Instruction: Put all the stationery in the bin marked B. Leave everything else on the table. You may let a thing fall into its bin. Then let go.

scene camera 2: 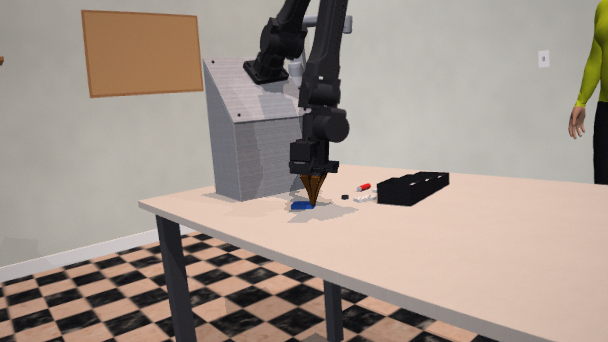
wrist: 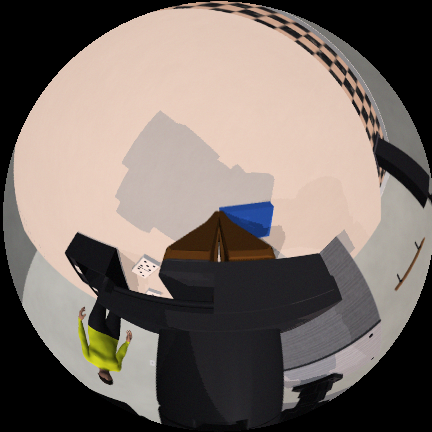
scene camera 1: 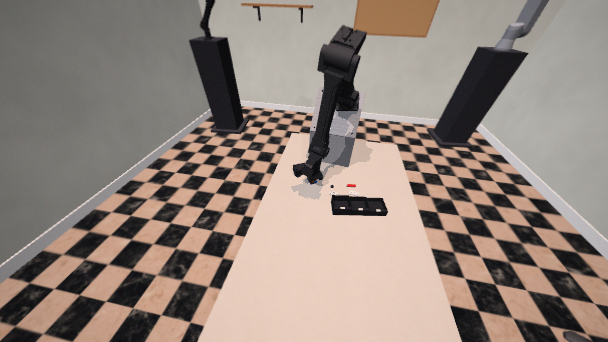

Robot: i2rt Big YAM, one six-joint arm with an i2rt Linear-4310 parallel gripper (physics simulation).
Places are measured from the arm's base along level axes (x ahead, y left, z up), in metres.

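Pixels of known places: gripper, fingertip midpoint: (scene camera 2: 313,204) (wrist: 218,216) (scene camera 1: 311,183); arm's base, link origin: (scene camera 2: 265,72) (scene camera 1: 347,103).
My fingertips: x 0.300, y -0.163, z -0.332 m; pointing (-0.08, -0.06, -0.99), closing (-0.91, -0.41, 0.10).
Ahead of a thing's pixels: the offset from my fingertips to its top centre.
My gripper (scene camera 1: 313,181) (scene camera 2: 313,205) (wrist: 218,216) is shut with nothing between its orange-brown fingers. Its tips are low at the table, right beside a blue block @(0.031 m back, 0.000 m left, 0.001 m up) (scene camera 2: 301,205) (wrist: 256,217). The block lies flat on the table; the fingers partly hide it in the wrist view. A red cylinder @(0.006 m back, 0.212 m left, 0.005 m up) (scene camera 1: 351,185) (scene camera 2: 364,187) with a pale end lies on the table. A small dark piece @(0.007 m ahead, 0.111 m left, 0.001 m down) (scene camera 1: 332,186) (scene camera 2: 345,197) lies between it and the gripper. A black three-compartment bin unit @(0.140 m ahead, 0.231 m left, 0.037 m up) (scene camera 1: 350,213) (scene camera 2: 395,194) (wrist: 94,246) stands beyond; its small white labels are unreadable here.
White flat pieces with dark marks @(0.061 m ahead, 0.120 m left, 0.003 m down) (scene camera 1: 353,193) (scene camera 2: 365,198) (wrist: 146,267) lie by the bins. The grey metal pedestal (scene camera 2: 267,160) (wrist: 340,295) of the arm stands close behind the gripper. The table edge (scene camera 2: 240,242) runs along the near side in the second scene view.
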